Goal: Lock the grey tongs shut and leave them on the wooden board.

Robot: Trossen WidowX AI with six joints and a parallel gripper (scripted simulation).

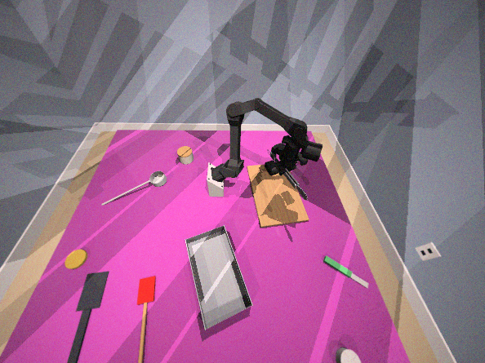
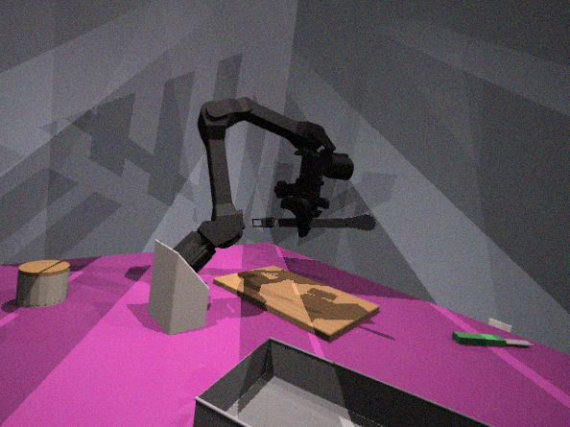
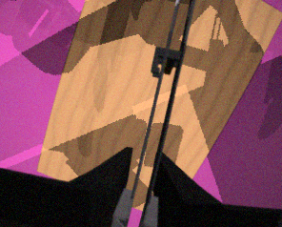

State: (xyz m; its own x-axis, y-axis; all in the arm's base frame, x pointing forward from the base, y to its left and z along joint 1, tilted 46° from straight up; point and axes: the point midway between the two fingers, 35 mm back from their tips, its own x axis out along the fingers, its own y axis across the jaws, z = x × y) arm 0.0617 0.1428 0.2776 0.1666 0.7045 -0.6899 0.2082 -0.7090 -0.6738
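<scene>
The wooden board is 150 mm below my gripper tip. Round my gripper tip: green-handled knife: 430 mm ahead, 180 mm to the left, 150 mm below; roasting tin: 350 mm to the right, 320 mm ahead, 130 mm below; yellow piece: 50 mm behind, 30 mm above, 10 mm to the right.
</scene>
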